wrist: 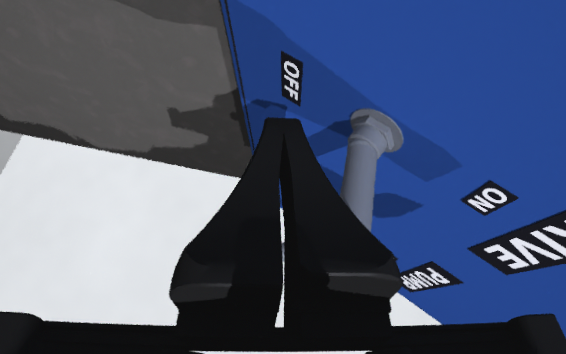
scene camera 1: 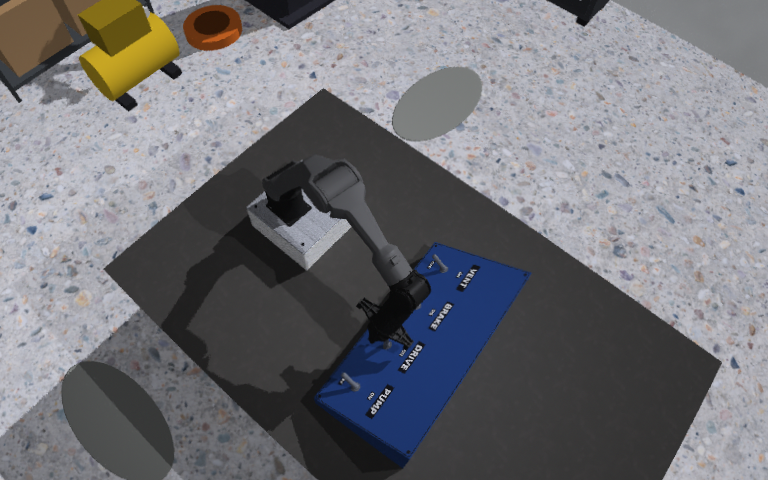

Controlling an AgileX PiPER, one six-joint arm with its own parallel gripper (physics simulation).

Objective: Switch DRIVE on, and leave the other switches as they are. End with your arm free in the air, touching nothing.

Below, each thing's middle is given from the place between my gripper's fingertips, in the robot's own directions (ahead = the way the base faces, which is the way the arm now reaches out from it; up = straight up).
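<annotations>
Going by their middles, the drive lever (wrist: 357, 191) is the nearest to my hand of the things named here. The lever sits 20 mm above my hand, 30 mm ahead of it and 10 mm to the left of it, whereas the blue switch panel (scene camera 1: 399, 395) is 20 mm below my hand, 100 mm ahead of it and 80 mm to the left of it.
</annotations>
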